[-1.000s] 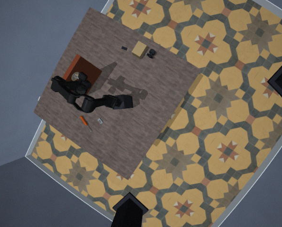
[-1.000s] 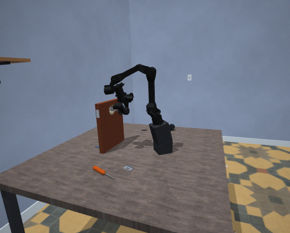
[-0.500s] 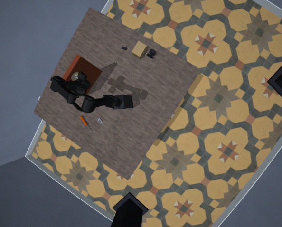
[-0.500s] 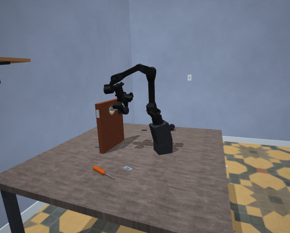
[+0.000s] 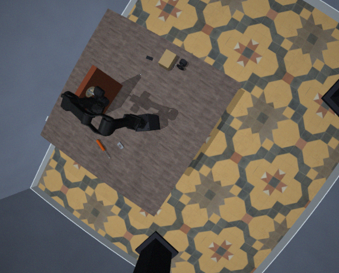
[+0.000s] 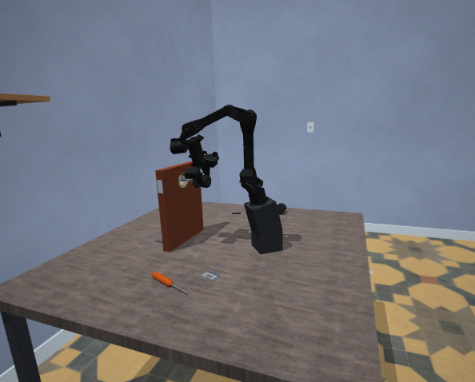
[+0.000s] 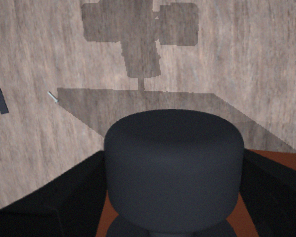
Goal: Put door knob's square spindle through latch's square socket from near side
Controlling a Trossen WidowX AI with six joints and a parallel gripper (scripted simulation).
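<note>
My hand is 13 cm short of the grey latch, 3 cm above it and 1 cm to the right of it. Also, from my hand: small metal plate (33 cm below, 24 cm to the left, 19 cm behind); then orange screwdriver (36 cm to the left, 32 cm below, 11 cm behind); then white latch plate (16 cm to the left, 11 cm ahead, 3 cm below).
</note>
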